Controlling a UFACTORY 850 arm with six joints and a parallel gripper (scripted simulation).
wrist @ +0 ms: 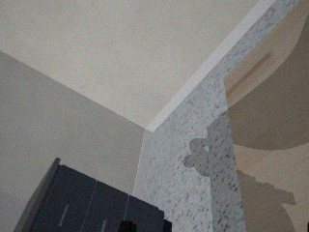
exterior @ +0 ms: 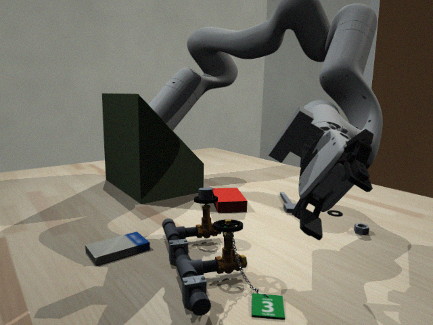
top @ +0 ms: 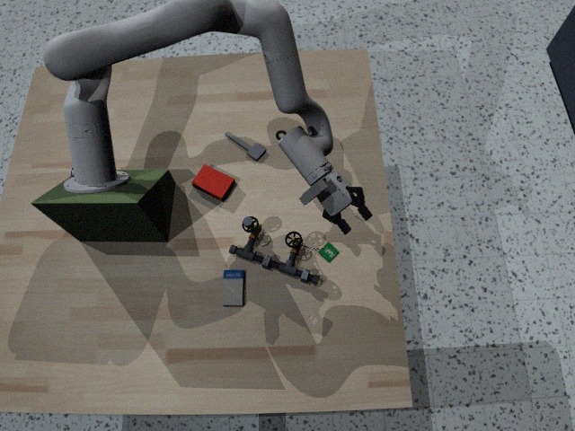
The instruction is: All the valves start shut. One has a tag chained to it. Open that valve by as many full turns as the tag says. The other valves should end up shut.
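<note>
Right now my hand is 70 mm past the green tag, 30 mm to the left of it and 170 mm above it. From my hand the other things lie so: red block (450 mm behind, 190 mm to the left, 160 mm below); grey-and-blue block (360 mm behind, 160 mm to the right, 170 mm below); grey bar tool (350 mm behind, 340 mm to the left, 170 mm below).
</note>
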